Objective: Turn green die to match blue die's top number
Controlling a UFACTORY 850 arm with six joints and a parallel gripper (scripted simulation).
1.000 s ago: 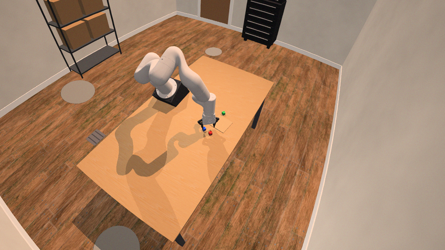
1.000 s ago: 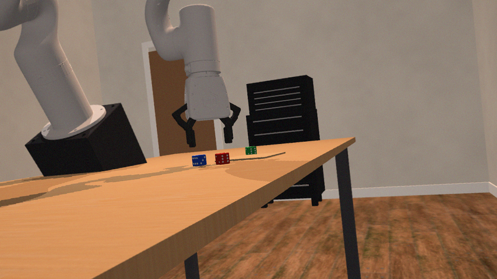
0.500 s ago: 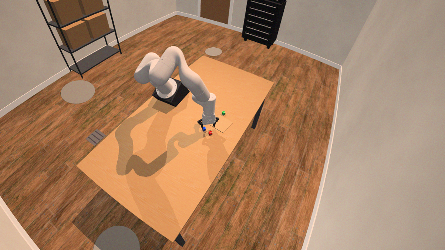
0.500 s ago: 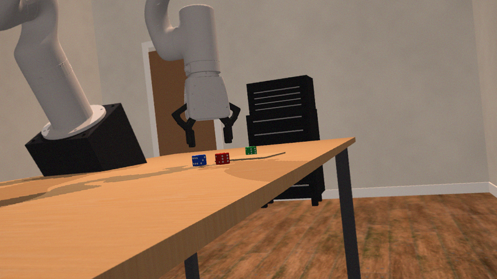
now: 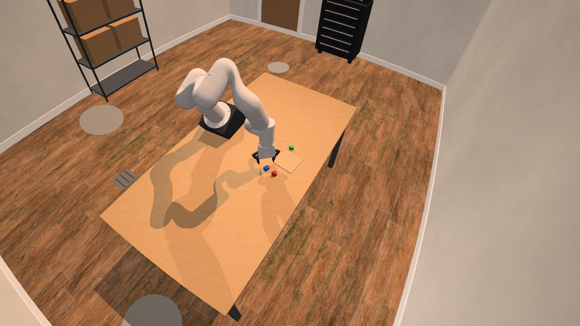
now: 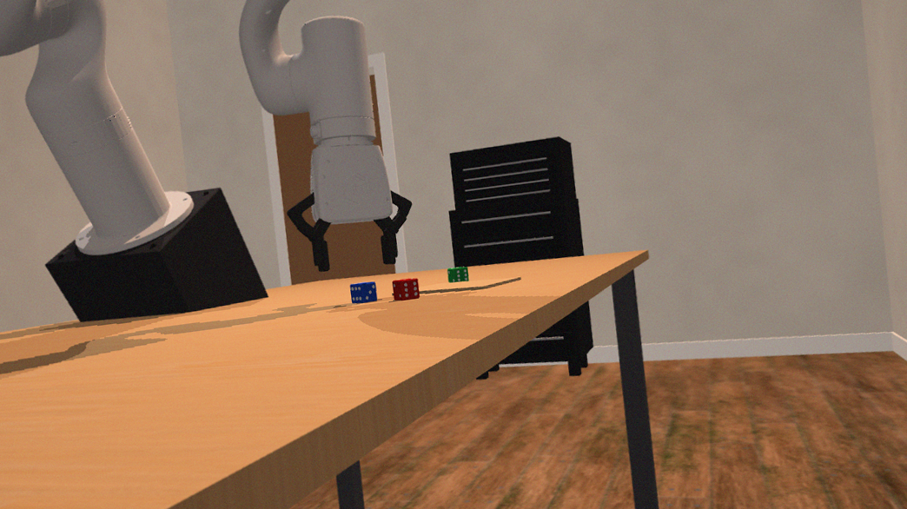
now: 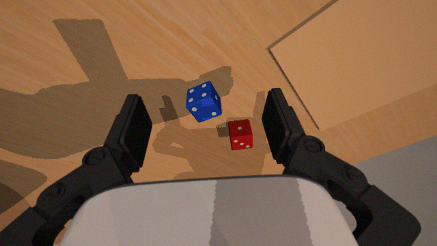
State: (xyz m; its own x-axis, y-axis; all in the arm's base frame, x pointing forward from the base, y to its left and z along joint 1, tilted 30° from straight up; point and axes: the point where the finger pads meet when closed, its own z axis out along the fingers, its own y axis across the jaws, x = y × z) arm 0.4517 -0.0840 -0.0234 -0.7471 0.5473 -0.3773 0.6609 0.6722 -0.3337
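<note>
The blue die lies 40 mm below my hand, 20 mm to the right of it and 20 mm ahead of it. Also, from my hand: red die: 80 mm ahead, 40 mm below, 20 mm to the right; then tan mat: 120 mm to the left, 90 mm ahead, 50 mm below; then green die: 220 mm to the left, 50 mm ahead, 40 mm below.
</note>
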